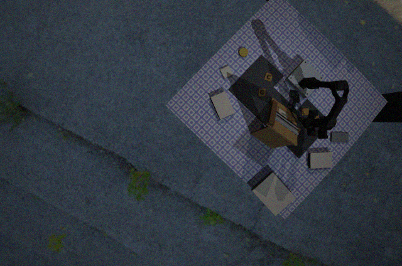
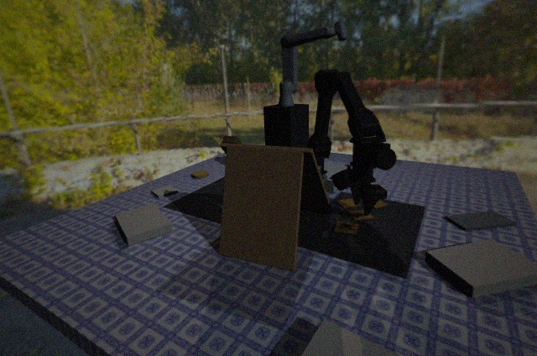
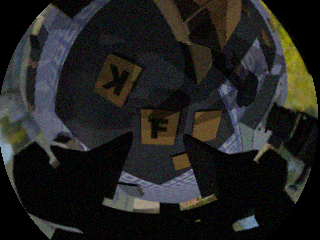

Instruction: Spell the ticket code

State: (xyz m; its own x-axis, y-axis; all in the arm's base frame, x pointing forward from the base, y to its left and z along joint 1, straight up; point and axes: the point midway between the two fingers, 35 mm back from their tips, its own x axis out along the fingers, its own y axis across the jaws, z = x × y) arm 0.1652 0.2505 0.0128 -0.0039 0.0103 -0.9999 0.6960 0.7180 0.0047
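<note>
Right now the letter tile marked f is 20 mm below my gripper tip. Round my gripper tip: letter tile marked g (400 mm to the right, 120 mm ahead, 20 mm below); then brown letter board (200 mm ahead, 150 mm to the right, 80 mm above); then dark mat (230 mm to the right, 40 mm ahead, 20 mm below).
</note>
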